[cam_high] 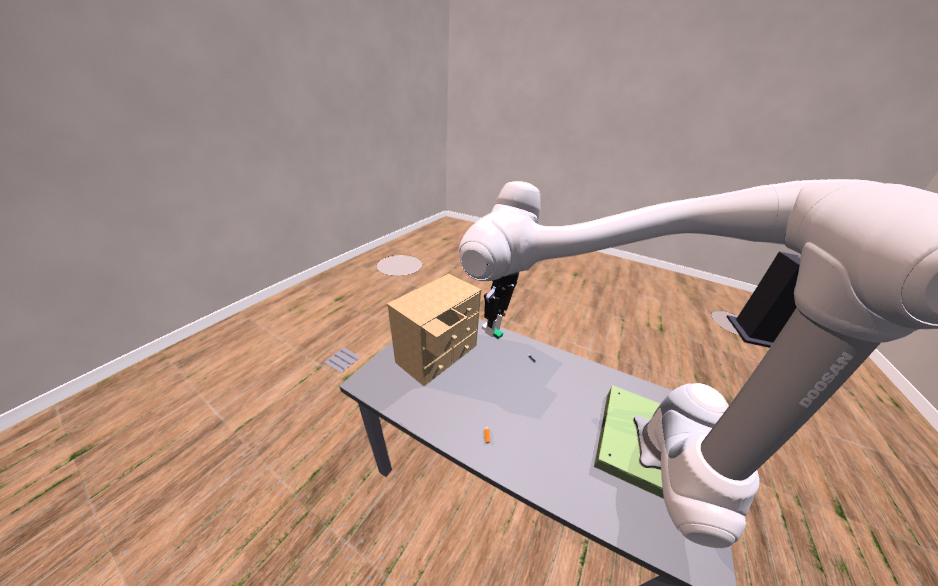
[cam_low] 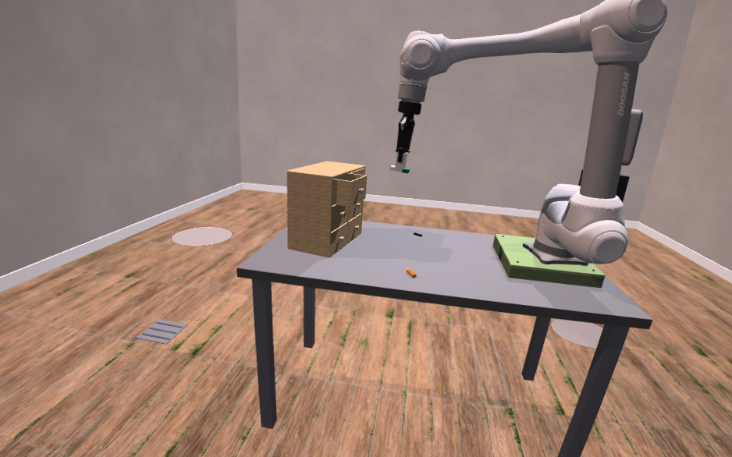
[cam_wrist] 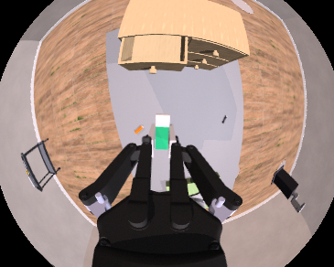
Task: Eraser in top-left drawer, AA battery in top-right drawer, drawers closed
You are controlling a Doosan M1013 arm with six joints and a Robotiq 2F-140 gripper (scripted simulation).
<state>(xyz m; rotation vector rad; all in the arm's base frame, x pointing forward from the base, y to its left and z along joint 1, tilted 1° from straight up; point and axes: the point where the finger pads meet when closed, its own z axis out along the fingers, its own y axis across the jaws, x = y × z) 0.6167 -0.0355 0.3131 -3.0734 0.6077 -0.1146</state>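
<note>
Right now my hand is 30 mm above the eraser and 10 mm short of it. Round my hand: small dark object (360 mm below, 280 mm to the right, 140 mm behind); then orange AA battery (360 mm below, 140 mm to the left, 50 mm behind).
</note>
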